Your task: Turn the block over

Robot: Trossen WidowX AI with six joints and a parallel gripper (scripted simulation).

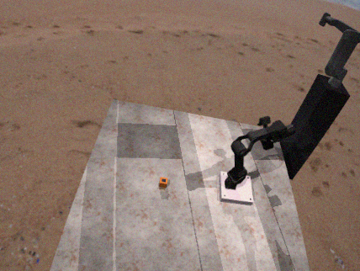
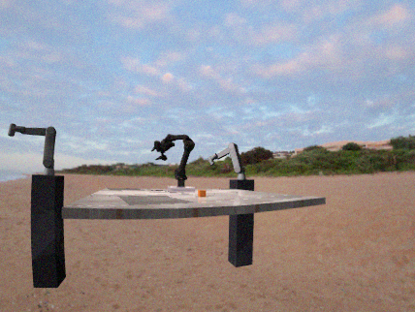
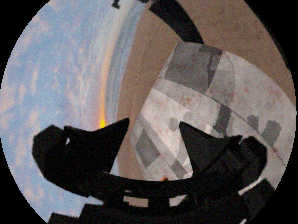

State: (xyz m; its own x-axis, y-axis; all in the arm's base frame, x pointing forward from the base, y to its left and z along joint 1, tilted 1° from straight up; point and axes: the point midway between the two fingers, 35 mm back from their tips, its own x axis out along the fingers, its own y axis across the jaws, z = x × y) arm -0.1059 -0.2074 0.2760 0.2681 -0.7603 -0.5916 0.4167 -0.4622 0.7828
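The small orange block is 49 cm ahead of my gripper tip, 29 cm to the left of it and 27 cm below it.
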